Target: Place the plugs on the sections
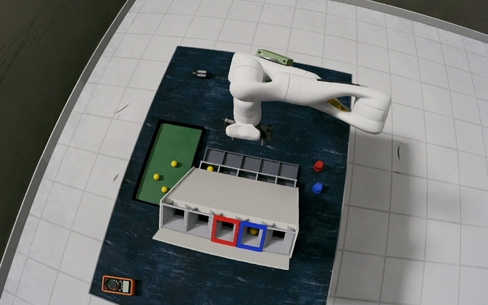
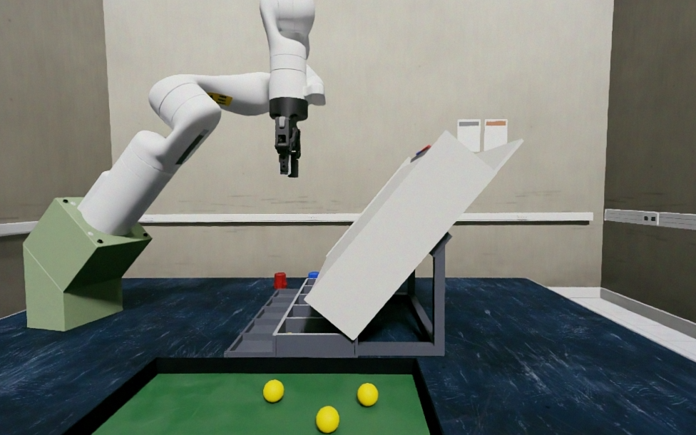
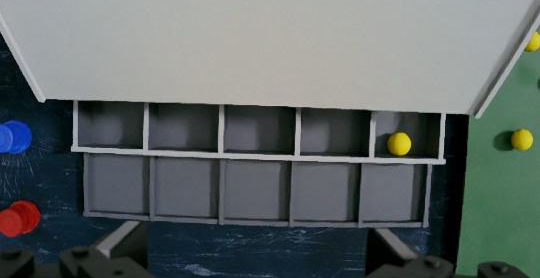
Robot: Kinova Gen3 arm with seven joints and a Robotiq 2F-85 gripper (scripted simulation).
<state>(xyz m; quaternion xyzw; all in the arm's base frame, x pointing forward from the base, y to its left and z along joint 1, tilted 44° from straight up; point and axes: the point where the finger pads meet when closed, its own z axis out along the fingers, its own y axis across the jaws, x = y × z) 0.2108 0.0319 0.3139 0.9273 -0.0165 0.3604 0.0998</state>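
My hand is 1 cm past the green marble tray, 33 cm to the left of it and 29 cm above it. The rest, counted from my hand: white sloped cover (15 cm ahead, 2 cm to the right, 9 cm below); then multimeter (51 cm ahead, 46 cm to the right, 28 cm below); then dark object (48 cm behind, 26 cm to the right, 28 cm below).
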